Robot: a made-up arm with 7 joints.
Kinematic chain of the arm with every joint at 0, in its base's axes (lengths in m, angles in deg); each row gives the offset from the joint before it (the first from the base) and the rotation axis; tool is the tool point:
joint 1: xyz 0 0 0.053 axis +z
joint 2: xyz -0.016 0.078 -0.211 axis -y
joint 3: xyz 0 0.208 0.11 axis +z
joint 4: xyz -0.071 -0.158 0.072 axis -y
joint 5: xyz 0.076 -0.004 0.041 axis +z
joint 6: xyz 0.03 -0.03 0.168 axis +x
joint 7: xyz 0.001 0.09 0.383 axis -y
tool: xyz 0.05 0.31 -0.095
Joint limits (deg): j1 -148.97..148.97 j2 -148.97..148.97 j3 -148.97..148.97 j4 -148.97..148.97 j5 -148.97..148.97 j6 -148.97..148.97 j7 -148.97..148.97
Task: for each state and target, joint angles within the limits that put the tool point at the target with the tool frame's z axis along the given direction. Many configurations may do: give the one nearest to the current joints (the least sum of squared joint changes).
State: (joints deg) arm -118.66 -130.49 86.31 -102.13 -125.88 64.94 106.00
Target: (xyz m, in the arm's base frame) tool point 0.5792 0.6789 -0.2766 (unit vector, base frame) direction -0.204 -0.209 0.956
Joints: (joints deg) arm -78.95 -129.13 69.21 -130.44 -130.64 38.40 96.72
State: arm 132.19 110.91 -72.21 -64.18 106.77 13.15 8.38
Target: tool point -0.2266 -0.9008 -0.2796 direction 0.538 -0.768 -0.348
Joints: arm 112.28 91.49 -93.29 -15.79 98.96 -4.99 17.60
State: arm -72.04 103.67 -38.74 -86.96 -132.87 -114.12 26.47
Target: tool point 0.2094 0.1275 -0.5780 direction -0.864 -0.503 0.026
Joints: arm -105.09 57.10 -58.94 -28.31 -148.97 -103.70 57.44
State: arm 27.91 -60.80 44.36 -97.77 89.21 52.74 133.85
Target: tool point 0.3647 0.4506 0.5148 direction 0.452 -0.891 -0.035
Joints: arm 16.84 -7.94 11.15 -60.55 90.19 5.52 91.09
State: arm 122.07 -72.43 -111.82 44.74 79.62 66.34 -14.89
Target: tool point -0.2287 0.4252 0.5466 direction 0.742 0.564 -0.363
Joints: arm 107.12 -52.50 -105.93 12.06 85.74 100.14 -48.99
